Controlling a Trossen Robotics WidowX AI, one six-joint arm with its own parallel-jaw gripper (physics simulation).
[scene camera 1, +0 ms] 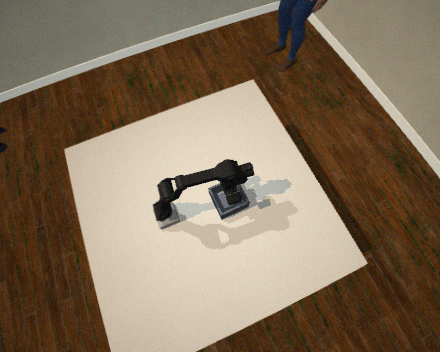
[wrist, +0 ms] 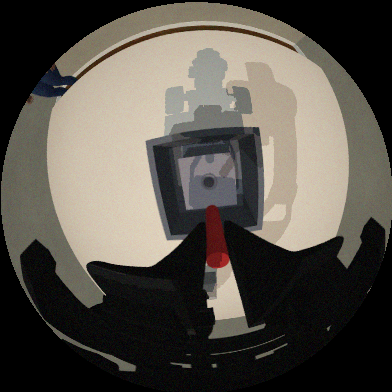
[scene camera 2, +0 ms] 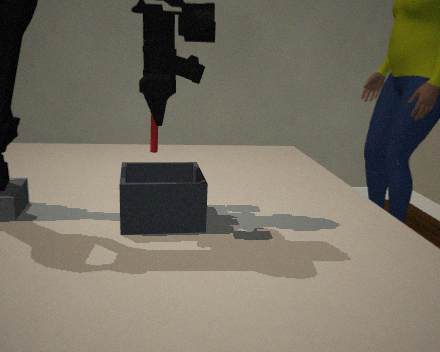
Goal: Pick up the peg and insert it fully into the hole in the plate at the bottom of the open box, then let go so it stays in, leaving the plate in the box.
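Frame: origin at the arm's base, x back, y right, z up, level; metres.
Seen in the pictures: gripper, fingertip midpoint: (scene camera 1: 227, 189) (wrist: 214, 226) (scene camera 2: 159, 124); arm's base, link origin: (scene camera 1: 163, 213).
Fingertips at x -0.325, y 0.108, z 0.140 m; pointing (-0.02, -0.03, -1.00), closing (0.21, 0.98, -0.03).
Note:
Offsets run from my fingertips to a thing's top centre. Level surfaces: height alone.
The red peg {dx +0.010, dy -0.001, dz +0.027 m} (scene camera 2: 154, 136) (wrist: 215, 232) is held nearly upright, its lower end above the rim of the open box. My gripper (scene camera 2: 159, 123) (wrist: 214, 226) is shut on the peg and hangs over the box. The dark open box {dx -0.005, dy +0.003, dz -0.095 m} (scene camera 1: 222, 212) (scene camera 2: 163, 209) (wrist: 159, 192) stands upright on the table. In the wrist view the light plate {dx -0.005, dy +0.003, dz -0.132 m} (wrist: 197, 196) lies at the bottom of the box, and its round hole (wrist: 209, 181) shows near its middle. The peg's tip appears a little below the hole in that view. In scene camera 1 the arm covers the peg and most of the box's inside.
The arm's base (scene camera 1: 169, 221) (scene camera 2: 14, 200) stands to the left of the box on the pale table top {dz -0.192 m} (scene camera 1: 150, 280) (scene camera 2: 210, 310). Shadows of the arm lie around the box. A person (scene camera 1: 296, 30) (scene camera 2: 411, 130) stands beyond the table.

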